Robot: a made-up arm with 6 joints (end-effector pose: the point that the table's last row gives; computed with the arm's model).
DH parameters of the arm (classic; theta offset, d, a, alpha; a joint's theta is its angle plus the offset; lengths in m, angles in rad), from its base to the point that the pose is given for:
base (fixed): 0 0 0 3.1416
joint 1: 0 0.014 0.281 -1.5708
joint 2: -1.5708 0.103 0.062 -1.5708
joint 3: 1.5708 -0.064 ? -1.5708
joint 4: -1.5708 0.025 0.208 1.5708
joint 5: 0 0.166 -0.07 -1.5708
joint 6: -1.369 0 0.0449 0
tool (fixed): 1.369 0.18 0 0
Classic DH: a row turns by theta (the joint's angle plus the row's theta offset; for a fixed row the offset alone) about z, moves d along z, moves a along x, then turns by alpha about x.
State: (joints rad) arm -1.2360 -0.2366 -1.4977 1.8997 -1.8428 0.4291
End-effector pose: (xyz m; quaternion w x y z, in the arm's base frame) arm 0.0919 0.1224 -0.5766 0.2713 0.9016 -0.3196 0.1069
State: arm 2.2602 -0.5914 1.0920 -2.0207 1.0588 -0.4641
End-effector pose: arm -0.1293 -0.0544 0.2142 0.5662 -0.0377 -0.4705 0.6757
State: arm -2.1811 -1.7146 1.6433 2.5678 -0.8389 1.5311
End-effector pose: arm -0.1192 0.6858 0.1886 0.6883 -0.4464 -0.1302 -0.5569
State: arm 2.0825 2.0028 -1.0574 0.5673 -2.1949 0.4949
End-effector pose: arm -0.2216 -0.2176 0.3932 0.1840 0.2211 0.0274 -0.9573
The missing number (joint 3, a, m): 0.082
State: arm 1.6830 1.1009 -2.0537 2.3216 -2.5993 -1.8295
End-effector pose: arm -0.4542 -0.5450 -0.4154 0.3801 0.4136 -0.6867 -0.4614
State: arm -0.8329 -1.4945 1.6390 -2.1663 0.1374 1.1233
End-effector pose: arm 0.3834 -0.0327 0.2819 0.4623 -0.1007 0.7256 -0.4997
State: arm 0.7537 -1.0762 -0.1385 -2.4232 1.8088 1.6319
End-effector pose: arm 0.0969 -0.0064 0.0967 0.3159 -0.5159 0.7951 0.0430
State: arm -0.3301 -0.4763 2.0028 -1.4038 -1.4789 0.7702
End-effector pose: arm -0.0521 -0.0526 -0.2754 0.1902 -0.8545 -0.4702 0.1122
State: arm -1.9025 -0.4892 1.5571 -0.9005 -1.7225 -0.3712
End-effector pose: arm 0.1402 0.1532 -0.3944 0.0680 0.3519 -0.9291 -0.0912
